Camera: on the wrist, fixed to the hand. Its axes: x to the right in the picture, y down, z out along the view.
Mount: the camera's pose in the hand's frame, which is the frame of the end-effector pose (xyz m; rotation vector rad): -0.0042 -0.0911 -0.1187 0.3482 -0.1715 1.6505
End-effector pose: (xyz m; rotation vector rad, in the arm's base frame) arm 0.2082 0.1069 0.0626 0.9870 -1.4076 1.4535
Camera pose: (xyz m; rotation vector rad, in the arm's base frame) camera 0.2989 0.2245 0.0816 0.1081 1.6526 -2.0666
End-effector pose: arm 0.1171 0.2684 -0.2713 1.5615 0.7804 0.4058
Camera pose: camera 0.0131 0.3511 -0.3403 2.2522 -0.8133 1.3072
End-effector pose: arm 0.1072 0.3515 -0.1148 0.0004 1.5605 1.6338
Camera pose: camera 0.0974 0.2390 -0.2131 -1.6437 -1.3852 -1.8647
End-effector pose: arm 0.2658 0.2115 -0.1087 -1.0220 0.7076 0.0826
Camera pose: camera 0.2377 0.0682 -0.0761 0.1229 1.1852 1.3949
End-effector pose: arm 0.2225 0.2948 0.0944 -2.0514 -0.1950 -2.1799
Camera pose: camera 0.0890 0.3616 0.0832 -1.2203 0.7600 -0.8233
